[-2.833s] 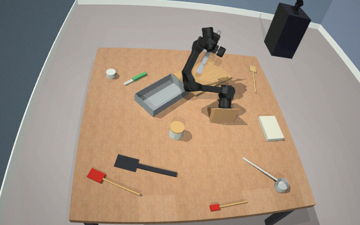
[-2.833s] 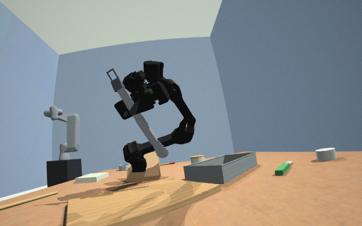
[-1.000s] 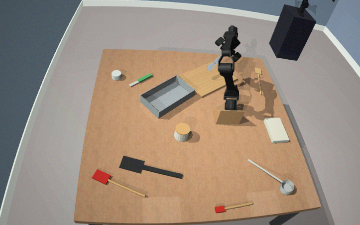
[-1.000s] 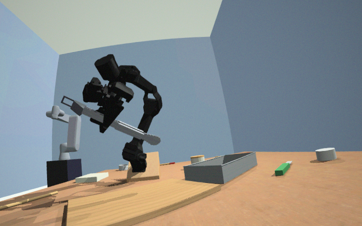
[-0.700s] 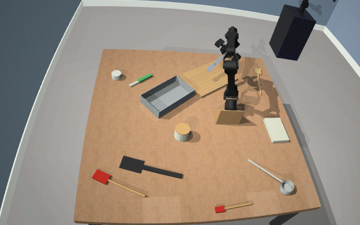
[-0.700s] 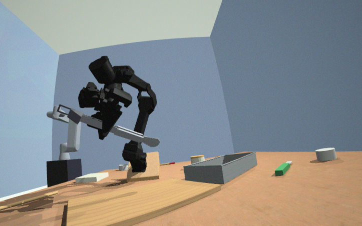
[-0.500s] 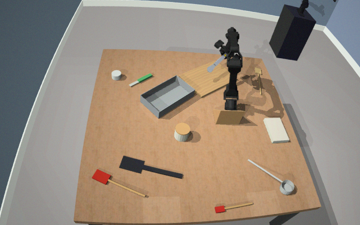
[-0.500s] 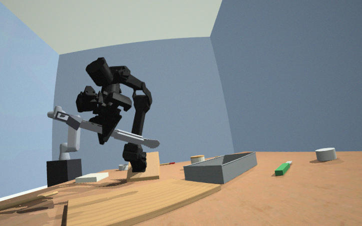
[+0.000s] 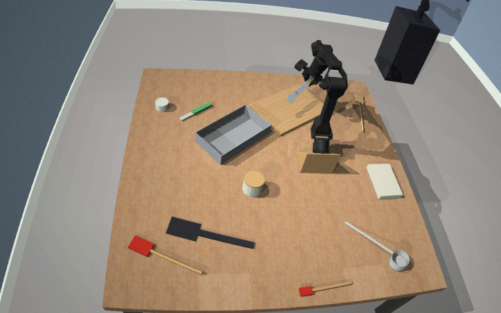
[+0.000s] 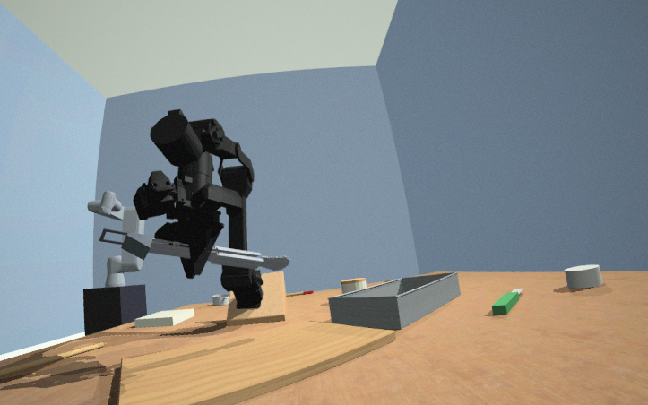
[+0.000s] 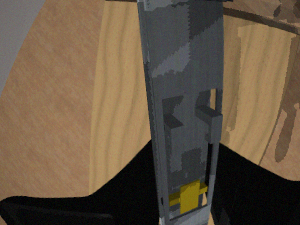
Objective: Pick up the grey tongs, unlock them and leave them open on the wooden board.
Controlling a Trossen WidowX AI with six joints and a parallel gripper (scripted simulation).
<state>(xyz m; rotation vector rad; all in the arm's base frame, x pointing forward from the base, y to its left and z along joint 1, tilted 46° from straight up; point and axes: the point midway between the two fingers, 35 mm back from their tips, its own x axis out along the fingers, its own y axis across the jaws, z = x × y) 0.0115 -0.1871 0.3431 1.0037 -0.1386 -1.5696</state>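
Now: the wooden board 6 cm ahead of my gripper tip, 4 cm to the left of it and 13 cm below it. Round my gripper tip: yellow lock piece 1 cm to the left, 4 cm above; then grey roasting tin 36 cm ahead, 26 cm to the left, 11 cm below; then green-handled tool 55 cm ahead, 12 cm to the left, 13 cm below.
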